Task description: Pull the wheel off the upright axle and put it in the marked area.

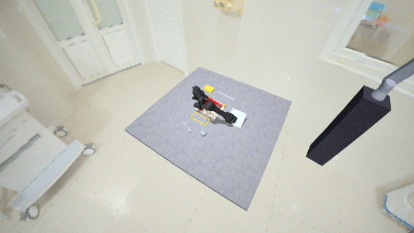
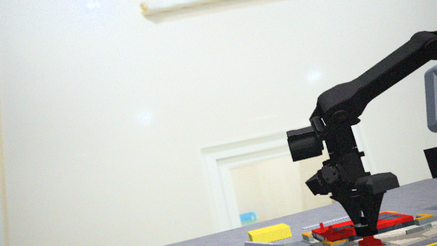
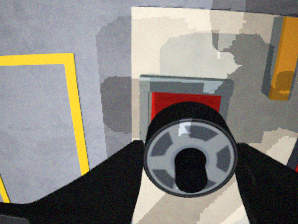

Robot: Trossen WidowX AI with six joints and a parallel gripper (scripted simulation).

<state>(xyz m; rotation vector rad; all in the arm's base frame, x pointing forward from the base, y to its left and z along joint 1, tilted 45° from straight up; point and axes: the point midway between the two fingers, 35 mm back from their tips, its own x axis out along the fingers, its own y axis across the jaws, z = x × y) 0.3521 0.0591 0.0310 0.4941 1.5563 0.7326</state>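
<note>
My gripper tip is right at the wheel. Also, from my gripper tip: grey cube: 220 mm behind, 230 mm to the left, 20 mm below; then yellow block: 140 mm ahead, 300 mm to the right, 20 mm below.
</note>
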